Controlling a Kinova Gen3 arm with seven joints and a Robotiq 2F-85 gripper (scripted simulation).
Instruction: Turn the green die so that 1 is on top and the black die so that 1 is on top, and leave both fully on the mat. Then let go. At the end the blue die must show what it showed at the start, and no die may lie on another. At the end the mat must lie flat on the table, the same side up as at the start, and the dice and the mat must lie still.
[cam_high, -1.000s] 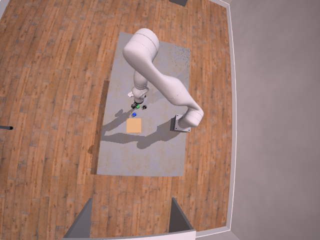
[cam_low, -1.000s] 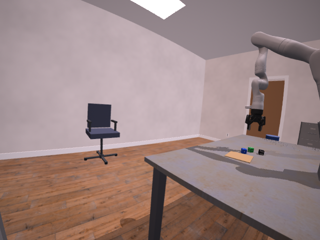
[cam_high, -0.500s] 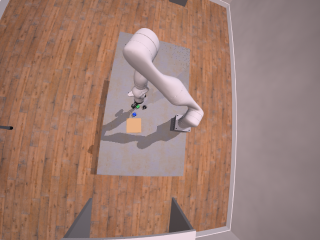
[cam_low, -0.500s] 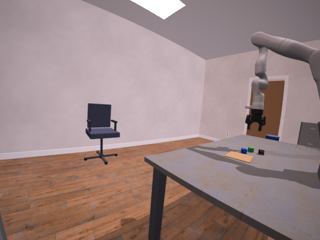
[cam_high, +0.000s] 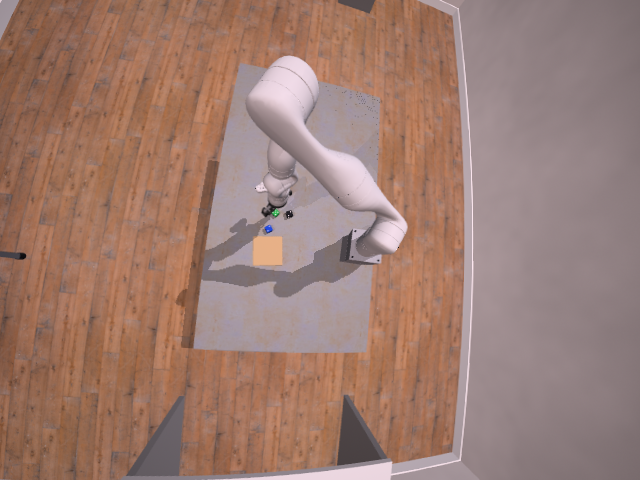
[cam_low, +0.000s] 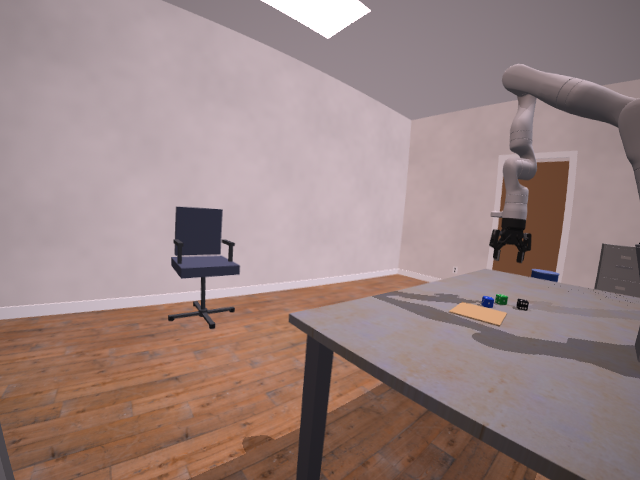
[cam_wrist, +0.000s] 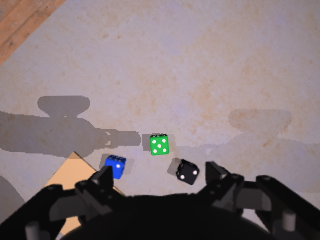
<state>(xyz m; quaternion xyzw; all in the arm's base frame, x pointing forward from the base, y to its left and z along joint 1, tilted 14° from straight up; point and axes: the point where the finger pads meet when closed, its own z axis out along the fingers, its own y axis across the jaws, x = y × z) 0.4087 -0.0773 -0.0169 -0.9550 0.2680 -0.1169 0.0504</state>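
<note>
Now: the green die 14 cm below my hand. From my hand the other things lie so: black die: 7 cm behind, 2 cm to the right, 14 cm below; then blue die: 1 cm ahead, 8 cm to the left, 14 cm below; then tan mat: 1 cm behind, 19 cm to the left, 15 cm below.
</note>
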